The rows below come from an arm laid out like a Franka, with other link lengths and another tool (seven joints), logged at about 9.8 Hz.
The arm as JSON. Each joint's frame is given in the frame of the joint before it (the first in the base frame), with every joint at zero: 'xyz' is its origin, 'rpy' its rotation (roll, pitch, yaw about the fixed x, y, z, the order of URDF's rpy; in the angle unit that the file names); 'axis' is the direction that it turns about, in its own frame. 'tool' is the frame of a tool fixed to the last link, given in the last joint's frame.
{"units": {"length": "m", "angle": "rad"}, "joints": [
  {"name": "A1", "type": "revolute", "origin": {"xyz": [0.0, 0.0, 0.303], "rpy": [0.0, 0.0, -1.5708]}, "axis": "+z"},
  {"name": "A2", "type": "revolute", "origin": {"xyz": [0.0, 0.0, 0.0], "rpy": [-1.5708, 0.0, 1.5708]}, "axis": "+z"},
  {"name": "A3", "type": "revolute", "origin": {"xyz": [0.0, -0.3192, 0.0], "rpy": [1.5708, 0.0, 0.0]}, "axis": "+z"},
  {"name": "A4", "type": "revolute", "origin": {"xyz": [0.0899, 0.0, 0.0], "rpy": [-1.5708, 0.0, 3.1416]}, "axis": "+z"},
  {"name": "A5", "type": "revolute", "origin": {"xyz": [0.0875, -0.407, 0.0], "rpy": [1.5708, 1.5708, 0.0]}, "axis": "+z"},
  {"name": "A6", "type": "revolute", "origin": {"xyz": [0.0, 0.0, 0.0], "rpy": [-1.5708, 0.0, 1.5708]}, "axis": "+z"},
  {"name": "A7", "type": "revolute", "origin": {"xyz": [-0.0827, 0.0, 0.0], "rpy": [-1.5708, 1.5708, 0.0]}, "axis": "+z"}
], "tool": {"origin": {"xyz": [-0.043, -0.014, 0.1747], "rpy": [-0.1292, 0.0, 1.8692]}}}
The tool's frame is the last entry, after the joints.
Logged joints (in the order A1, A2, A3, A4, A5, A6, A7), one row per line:
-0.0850 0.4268 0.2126 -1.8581 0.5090 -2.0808 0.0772
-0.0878 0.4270 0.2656 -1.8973 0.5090 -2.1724 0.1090
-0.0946 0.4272 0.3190 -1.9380 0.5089 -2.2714 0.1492
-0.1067 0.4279 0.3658 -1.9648 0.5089 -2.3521 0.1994
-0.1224 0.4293 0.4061 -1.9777 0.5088 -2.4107 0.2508
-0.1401 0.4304 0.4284 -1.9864 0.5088 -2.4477 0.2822
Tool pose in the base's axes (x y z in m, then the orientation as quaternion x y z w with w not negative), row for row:
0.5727 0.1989 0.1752 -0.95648 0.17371 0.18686 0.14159
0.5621 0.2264 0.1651 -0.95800 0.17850 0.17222 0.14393
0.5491 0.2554 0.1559 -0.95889 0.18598 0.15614 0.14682
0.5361 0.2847 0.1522 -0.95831 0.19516 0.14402 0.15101
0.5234 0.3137 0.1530 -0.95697 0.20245 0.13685 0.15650
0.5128 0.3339 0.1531 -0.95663 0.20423 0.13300 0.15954
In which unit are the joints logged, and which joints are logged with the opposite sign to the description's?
The joints are logged in radians. Opposite sign: A1, A6.
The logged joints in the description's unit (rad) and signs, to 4 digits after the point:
0.0850 0.4268 0.2126 -1.8581 0.5090 2.0808 0.0772
0.0878 0.4270 0.2656 -1.8973 0.5090 2.1724 0.1090
0.0946 0.4272 0.3190 -1.9380 0.5089 2.2714 0.1492
0.1067 0.4279 0.3658 -1.9648 0.5089 2.3521 0.1994
0.1224 0.4293 0.4061 -1.9777 0.5088 2.4107 0.2508
0.1401 0.4304 0.4284 -1.9864 0.5088 2.4477 0.2822

